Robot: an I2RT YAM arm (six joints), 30 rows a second.
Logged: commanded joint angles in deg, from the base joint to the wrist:
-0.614 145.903 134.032 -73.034 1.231 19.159
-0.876 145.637 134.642 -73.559 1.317 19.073
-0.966 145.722 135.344 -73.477 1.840 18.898
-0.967 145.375 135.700 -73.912 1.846 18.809
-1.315 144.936 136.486 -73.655 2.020 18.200
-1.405 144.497 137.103 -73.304 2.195 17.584
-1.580 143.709 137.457 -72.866 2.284 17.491
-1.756 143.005 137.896 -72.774 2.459 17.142
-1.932 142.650 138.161 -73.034 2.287 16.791
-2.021 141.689 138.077 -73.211 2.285 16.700
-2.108 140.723 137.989 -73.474 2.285 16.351
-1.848 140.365 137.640 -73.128 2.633 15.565
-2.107 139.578 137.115 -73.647 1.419 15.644
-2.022 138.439 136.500 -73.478 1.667 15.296
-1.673 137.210 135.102 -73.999 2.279 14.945
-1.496 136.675 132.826 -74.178 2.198 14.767
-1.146 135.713 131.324 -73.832 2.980 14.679
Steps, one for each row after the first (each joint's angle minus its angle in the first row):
-0.262 -0.266 0.610 -0.525 0.086 -0.086
-0.352 -0.181 1.312 -0.443 0.609 -0.261
-0.353 -0.528 1.668 -0.878 0.615 -0.350
-0.701 -0.967 2.454 -0.621 0.789 -0.959
-0.791 -1.406 3.071 -0.270 0.964 -1.575
-0.966 -2.194 3.425 0.168 1.053 -1.668
-1.142 -2.898 3.864 0.260 1.228 -2.017
-1.318 -3.253 4.129 0.000 1.056 -2.368
-1.407 -4.214 4.045 -0.177 1.054 -2.459
-1.494 -5.180 3.957 -0.440 1.054 -2.808
-1.234 -5.538 3.608 -0.094 1.402 -3.594
-1.493 -6.325 3.083 -0.613 0.188 -3.515
-1.408 -7.464 2.468 -0.444 0.436 -3.863
-1.059 -8.693 1.070 -0.965 1.048 -4.214
-0.882 -9.228 -1.206 -1.144 0.967 -4.392
-0.532 -10.190 -2.708 -0.798 1.749 -4.480

